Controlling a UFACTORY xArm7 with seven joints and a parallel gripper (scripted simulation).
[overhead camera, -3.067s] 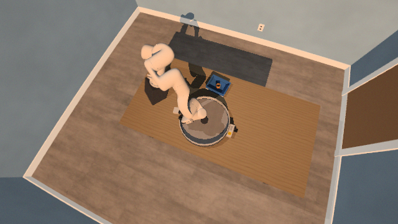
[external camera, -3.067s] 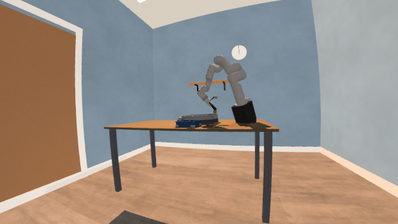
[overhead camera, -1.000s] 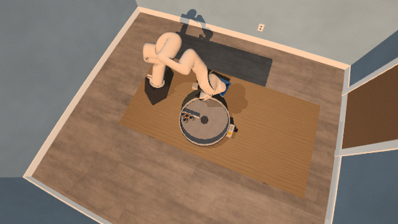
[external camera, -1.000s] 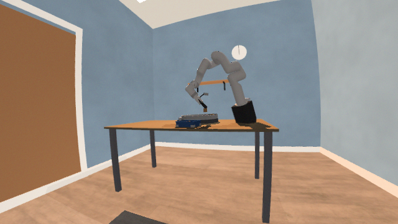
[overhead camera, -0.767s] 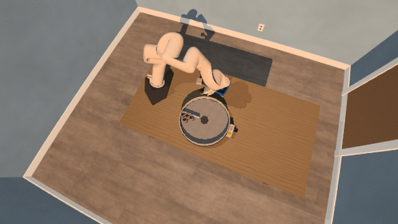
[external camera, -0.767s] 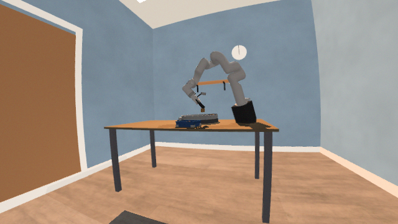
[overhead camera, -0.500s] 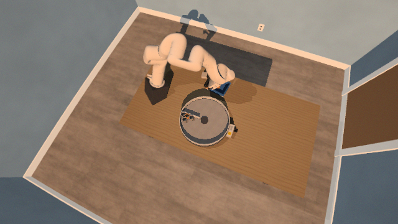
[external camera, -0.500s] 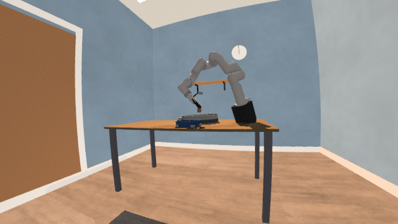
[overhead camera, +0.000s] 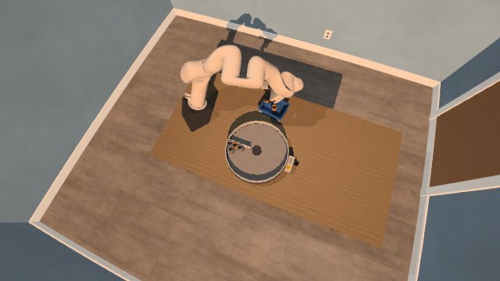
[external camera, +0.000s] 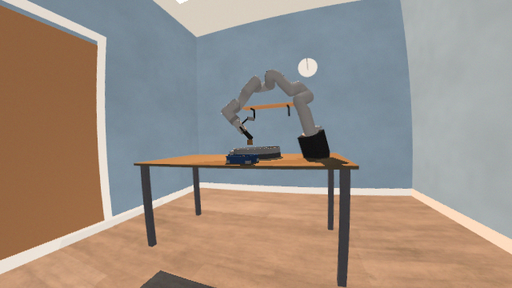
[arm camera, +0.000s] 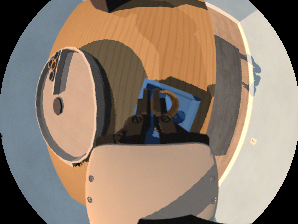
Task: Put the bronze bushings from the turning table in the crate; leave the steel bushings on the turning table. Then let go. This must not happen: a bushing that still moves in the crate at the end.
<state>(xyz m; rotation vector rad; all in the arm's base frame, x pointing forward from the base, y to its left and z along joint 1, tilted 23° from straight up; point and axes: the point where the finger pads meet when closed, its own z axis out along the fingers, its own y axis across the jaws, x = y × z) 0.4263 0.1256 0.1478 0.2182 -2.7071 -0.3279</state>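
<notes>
The blue crate lies 150 mm below my hand, 50 mm ahead of it and 30 mm to the left of it. The rest, counted from my hand: round grey turning table 340 mm to the right, 120 mm below, 30 mm ahead.
</notes>
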